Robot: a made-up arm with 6 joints. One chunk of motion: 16 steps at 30 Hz.
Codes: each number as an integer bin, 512 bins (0 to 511) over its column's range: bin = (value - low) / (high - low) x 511, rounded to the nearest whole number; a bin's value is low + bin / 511 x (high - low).
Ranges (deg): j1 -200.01..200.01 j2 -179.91..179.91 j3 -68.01..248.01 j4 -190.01..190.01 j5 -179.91..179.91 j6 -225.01..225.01
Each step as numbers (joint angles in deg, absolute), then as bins.
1 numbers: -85.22 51.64 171.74 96.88 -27.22 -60.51
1 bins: 147 329 388 386 217 187
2 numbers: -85.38 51.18 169.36 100.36 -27.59 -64.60
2 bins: 146 328 384 390 216 182
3 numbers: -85.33 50.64 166.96 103.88 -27.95 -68.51
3 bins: 146 327 380 395 216 178
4 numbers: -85.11 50.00 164.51 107.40 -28.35 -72.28
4 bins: 147 327 376 400 215 173
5 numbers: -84.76 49.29 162.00 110.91 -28.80 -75.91
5 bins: 147 325 372 405 215 169
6 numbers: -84.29 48.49 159.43 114.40 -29.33 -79.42
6 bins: 148 324 368 409 214 165
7 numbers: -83.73 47.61 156.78 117.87 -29.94 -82.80
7 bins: 149 323 363 414 213 161
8 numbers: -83.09 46.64 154.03 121.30 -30.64 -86.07
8 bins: 149 322 359 419 212 158
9 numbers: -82.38 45.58 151.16 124.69 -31.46 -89.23
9 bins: 150 320 354 423 211 154
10 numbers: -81.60 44.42 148.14 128.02 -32.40 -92.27
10 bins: 151 319 350 428 209 151
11 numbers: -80.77 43.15 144.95 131.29 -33.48 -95.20
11 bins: 152 317 344 432 208 147
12 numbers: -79.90 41.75 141.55 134.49 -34.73 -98.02
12 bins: 153 315 339 436 206 144
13 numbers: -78.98 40.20 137.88 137.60 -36.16 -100.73
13 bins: 155 313 333 441 204 141
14 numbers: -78.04 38.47 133.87 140.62 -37.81 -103.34
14 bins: 156 310 326 445 202 138
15 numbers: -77.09 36.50 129.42 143.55 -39.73 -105.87
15 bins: 157 307 319 449 199 135
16 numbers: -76.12 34.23 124.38 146.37 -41.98 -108.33
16 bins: 158 304 311 452 196 132
